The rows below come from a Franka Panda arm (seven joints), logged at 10 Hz.
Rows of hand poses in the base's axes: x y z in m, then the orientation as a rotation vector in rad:
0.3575, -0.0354, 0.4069, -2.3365, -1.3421, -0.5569
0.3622, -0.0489, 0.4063, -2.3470, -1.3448, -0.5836
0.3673, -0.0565, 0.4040, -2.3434, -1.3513, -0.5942
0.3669, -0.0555, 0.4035, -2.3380, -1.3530, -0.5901
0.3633, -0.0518, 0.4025, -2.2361, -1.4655, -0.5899
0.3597, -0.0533, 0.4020, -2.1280, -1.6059, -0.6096
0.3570, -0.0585, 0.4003, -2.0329, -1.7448, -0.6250
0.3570, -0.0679, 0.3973, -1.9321, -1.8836, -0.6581
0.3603, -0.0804, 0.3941, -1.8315, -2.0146, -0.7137
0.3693, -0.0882, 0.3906, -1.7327, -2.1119, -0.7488
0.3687, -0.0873, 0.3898, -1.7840, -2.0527, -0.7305
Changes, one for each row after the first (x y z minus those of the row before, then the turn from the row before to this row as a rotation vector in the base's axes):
0.0047, -0.0135, -0.0006, -0.0043, -0.0213, -0.0084
0.0051, -0.0076, -0.0023, 0.0014, -0.0087, 0.0032
-0.0004, 0.0010, -0.0005, 0.0024, 0.0033, 0.0042
-0.0036, 0.0037, -0.0010, 0.0166, -0.0188, 0.1070
-0.0036, -0.0015, -0.0005, 0.0039, -0.0464, 0.1189
-0.0027, -0.0052, -0.0017, -0.0124, -0.0514, 0.1093
0.0000, -0.0094, -0.0030, -0.0104, -0.0665, 0.1060
0.0033, -0.0125, -0.0032, -0.0053, -0.0818, 0.0952
0.0090, -0.0078, -0.0035, 0.0012, -0.0554, 0.0843
-0.0006, 0.0009, -0.0008, 0.0049, 0.0345, -0.0457

